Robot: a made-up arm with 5 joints.
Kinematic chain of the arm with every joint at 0, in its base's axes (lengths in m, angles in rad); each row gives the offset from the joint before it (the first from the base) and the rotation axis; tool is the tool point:
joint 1: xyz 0 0 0.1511 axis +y
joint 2: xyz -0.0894 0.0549 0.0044 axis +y
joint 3: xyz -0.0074 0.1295 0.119 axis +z
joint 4: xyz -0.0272 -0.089 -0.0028 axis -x
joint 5: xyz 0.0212 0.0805 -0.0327 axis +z
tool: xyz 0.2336 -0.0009 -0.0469
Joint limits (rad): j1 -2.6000..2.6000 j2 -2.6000..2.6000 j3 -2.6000..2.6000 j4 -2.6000..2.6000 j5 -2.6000..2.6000
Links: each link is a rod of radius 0.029 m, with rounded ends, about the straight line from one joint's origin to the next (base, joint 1, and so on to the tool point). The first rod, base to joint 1, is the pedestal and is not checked.
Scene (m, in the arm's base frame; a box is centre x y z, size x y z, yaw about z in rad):
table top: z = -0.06
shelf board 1: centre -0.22 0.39 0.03 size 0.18 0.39 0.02 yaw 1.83
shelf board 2: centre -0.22 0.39 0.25 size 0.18 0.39 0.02 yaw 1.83
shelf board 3: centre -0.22 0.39 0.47 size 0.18 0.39 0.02 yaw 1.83
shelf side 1: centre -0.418 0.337 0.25 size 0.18 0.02 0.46 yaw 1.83
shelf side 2: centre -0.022 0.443 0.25 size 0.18 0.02 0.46 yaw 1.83
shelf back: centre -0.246 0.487 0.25 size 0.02 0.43 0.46 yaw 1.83
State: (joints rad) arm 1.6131 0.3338 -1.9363 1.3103 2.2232
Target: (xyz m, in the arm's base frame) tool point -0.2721 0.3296 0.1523
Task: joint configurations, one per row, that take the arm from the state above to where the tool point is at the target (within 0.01 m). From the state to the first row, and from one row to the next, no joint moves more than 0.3 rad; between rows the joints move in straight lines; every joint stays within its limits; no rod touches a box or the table.
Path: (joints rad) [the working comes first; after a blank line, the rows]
Joints at the target: 1.3144 2.3924 -1.6067 -0.6369 2.2465
Straight joint move there: touches shelf board 2.

1: 1.8619 0.3711 -1.9634 1.1188 2.0210
2: 2.1108 0.4083 -1.9906 0.9272 1.8188
3: 1.9863 0.6564 -1.9789 0.7091 1.8282
4: 1.8618 0.9045 -1.9672 0.4909 1.8377
5: 1.7374 1.1526 -1.9556 0.2727 1.8472
6: 1.6129 1.4007 -1.9439 0.0545 1.8567
7: 1.4884 1.6488 -1.9322 -0.1637 1.8661
8: 1.4304 1.8966 -1.8237 -0.3215 1.9929
9: 1.3724 2.1445 -1.7152 -0.4792 2.1197
10: 1.3144 2.3924 -1.6067 -0.6369 2.2465

